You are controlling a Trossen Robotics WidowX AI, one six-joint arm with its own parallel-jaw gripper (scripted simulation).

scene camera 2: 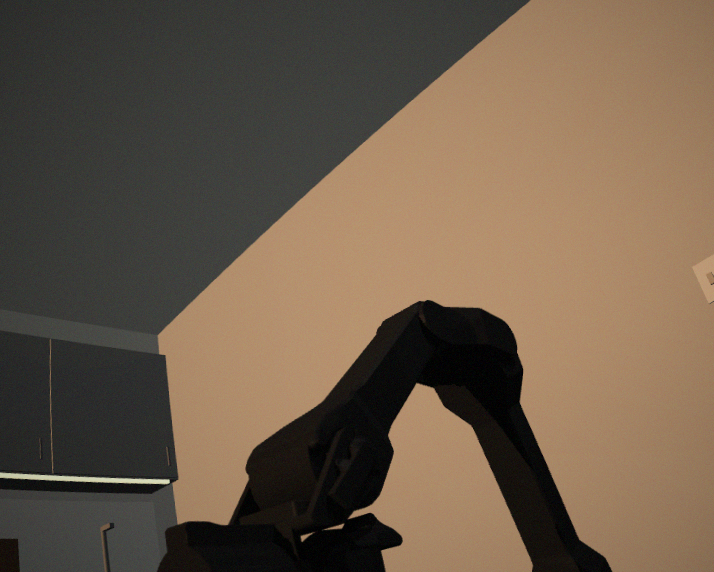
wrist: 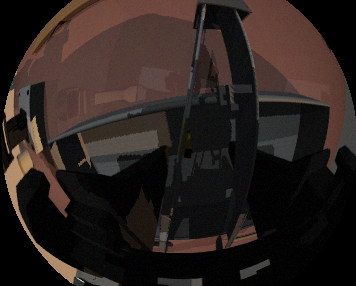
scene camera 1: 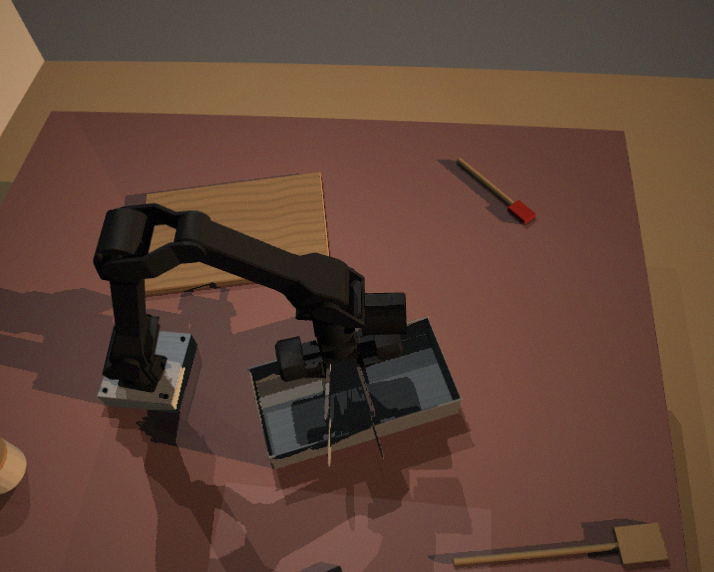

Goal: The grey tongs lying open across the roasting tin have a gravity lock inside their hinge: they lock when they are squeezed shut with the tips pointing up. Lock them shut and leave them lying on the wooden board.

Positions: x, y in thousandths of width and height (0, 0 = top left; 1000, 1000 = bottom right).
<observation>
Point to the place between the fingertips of the gripper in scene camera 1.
At 481, 649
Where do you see a wooden board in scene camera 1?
403, 372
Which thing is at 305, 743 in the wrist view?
The gripper.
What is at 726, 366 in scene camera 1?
A red-headed spatula.
</observation>
